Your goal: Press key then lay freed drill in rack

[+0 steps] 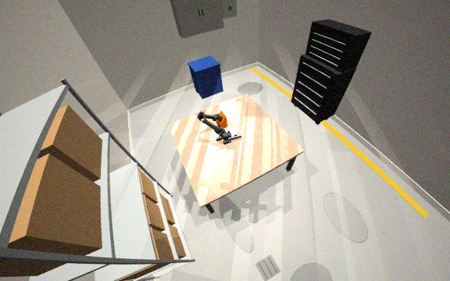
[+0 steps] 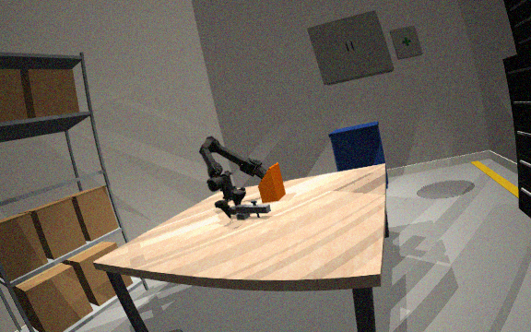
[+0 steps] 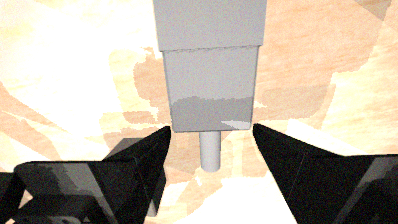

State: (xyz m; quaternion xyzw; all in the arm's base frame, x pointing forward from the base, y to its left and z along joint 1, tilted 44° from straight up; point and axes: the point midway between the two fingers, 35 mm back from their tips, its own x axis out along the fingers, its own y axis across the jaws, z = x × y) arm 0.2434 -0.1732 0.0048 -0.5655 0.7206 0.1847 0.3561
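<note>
The drill is 10 mm ahead of my gripper tip, 50 mm to the left of it and 30 mm above it. From my gripper tip the other things lie so: grey grooved block (90 mm behind, 30 mm to the right); dark key (40 mm ahead, 130 mm to the left, 30 mm above); grey sleeve (30 mm ahead, 110 mm to the left, 20 mm above).
</note>
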